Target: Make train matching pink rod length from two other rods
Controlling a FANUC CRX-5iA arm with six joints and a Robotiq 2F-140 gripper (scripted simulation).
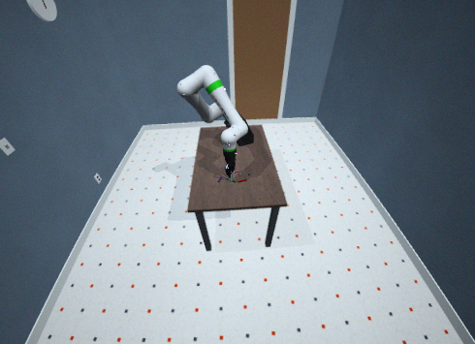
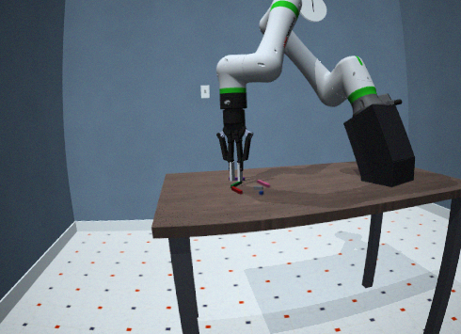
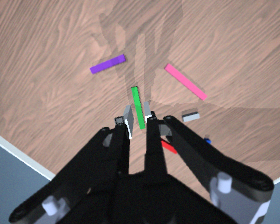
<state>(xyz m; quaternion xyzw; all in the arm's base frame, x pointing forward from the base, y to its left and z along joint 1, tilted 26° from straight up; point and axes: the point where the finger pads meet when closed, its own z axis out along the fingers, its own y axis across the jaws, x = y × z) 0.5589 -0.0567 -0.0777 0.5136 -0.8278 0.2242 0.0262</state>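
Now: hand 50 mm above the green rod. From my hand the other things lie so: red rod (90 mm to the left, 50 mm below, 10 mm ahead); then purple rod (90 mm to the right, 50 mm below, 10 mm behind); then pink rod (90 mm behind, 50 mm below, 20 mm to the left).
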